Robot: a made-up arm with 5 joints. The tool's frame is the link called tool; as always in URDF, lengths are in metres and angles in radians.
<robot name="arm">
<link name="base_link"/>
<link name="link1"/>
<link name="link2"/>
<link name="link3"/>
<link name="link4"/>
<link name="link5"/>
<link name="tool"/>
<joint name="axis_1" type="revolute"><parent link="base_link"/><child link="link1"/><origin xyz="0 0 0.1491"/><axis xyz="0 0 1"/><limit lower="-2.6" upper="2.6"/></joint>
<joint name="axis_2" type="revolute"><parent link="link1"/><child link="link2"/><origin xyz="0.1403 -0.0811 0.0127" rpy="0 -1.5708 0"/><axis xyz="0 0 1"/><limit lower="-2.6" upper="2.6"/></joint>
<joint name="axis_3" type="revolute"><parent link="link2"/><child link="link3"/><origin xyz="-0.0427 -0.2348 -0.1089" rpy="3.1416 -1.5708 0"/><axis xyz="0 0 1"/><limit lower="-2.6" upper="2.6"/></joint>
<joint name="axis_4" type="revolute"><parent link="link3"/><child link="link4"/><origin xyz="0.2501 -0.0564 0.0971" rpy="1.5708 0 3.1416"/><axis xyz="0 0 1"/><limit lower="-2.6" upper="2.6"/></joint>
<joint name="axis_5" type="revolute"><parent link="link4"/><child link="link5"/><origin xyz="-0.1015 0.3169 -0.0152" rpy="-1.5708 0 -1.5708"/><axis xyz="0 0 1"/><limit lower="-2.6" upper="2.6"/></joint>
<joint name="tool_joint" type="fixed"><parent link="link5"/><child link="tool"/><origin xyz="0.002 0.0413 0.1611" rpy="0 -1.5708 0"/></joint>
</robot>
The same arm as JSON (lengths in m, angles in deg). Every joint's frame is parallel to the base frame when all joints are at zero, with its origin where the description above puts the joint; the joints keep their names.
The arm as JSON. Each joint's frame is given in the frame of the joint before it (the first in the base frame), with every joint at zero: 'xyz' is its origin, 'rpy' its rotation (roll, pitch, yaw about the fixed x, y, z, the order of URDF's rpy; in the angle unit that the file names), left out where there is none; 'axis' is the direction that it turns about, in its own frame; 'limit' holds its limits. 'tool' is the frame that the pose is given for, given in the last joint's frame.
{
  "units": {
    "length": "m",
    "angle": "deg"
  },
  "joints": [
    {
      "name": "axis_1",
      "type": "revolute",
      "origin": {
        "xyz": [
          0.0,
          0.0,
          0.1491
        ]
      },
      "axis": "+z",
      "limit": {
        "lower": -148.97,
        "upper": 148.97
      }
    },
    {
      "name": "axis_2",
      "type": "revolute",
      "origin": {
        "xyz": [
          0.1403,
          -0.0811,
          0.0127
        ]
      },
      "axis": "-x",
      "limit": {
        "lower": -148.97,
        "upper": 148.97
      }
    },
    {
      "name": "axis_3",
      "type": "revolute",
      "origin": {
        "xyz": [
          0.1089,
          -0.2348,
          -0.0427
        ]
      },
      "axis": "+z",
      "limit": {
        "lower": -148.97,
        "upper": 148.97
      }
    },
    {
      "name": "axis_4",
      "type": "revolute",
      "origin": {
        "xyz": [
          -0.2501,
          0.0564,
          0.0971
        ]
      },
      "axis": "-y",
      "limit": {
        "lower": -148.97,
        "upper": 148.97
      }
    },
    {
      "name": "axis_5",
      "type": "revolute",
      "origin": {
        "xyz": [
          -0.1015,
          0.0152,
          0.3169
        ]
      },
      "axis": "+x",
      "limit": {
        "lower": -148.97,
        "upper": 148.97
      }
    }
  ],
  "tool": {
    "origin": {
      "xyz": [
        0.1611,
        0.0413,
        -0.002
      ],
      "rpy": [
        0.0,
        0.0,
        0.0
      ]
    }
  }
}

